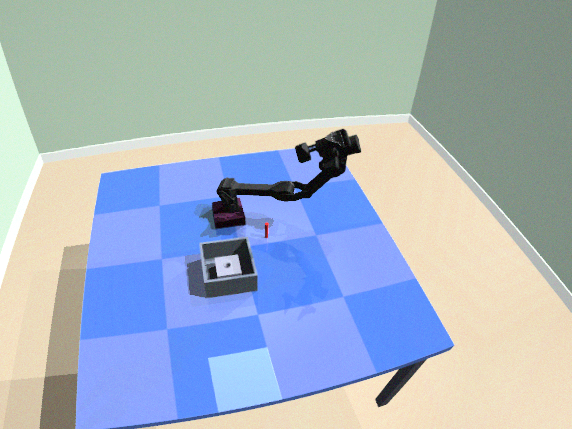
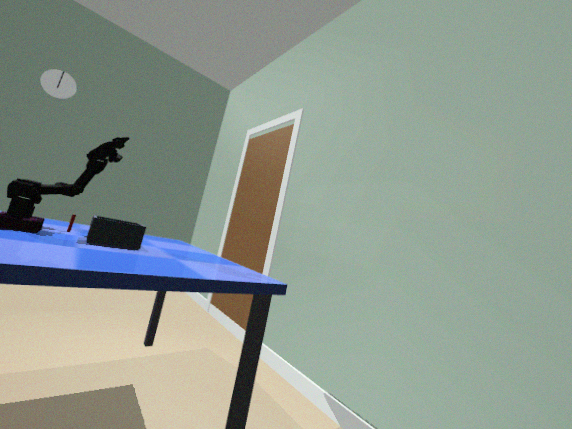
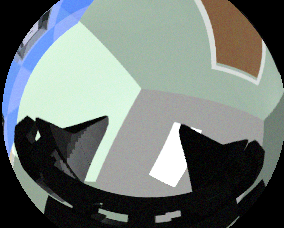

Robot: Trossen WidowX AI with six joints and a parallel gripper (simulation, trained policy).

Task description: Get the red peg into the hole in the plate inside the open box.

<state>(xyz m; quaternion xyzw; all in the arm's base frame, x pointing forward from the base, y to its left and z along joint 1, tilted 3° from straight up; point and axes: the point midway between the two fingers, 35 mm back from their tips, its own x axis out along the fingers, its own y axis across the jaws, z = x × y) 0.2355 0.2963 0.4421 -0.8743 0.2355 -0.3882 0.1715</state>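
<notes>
The red peg is 10 cm behind my gripper tip, 12 cm to the right of it and 48 cm below it. Also, from my gripper tip: light grey plate 7 cm ahead, 29 cm to the right, 48 cm below; then dark grey box 7 cm ahead, 29 cm to the right, 49 cm below.
</notes>
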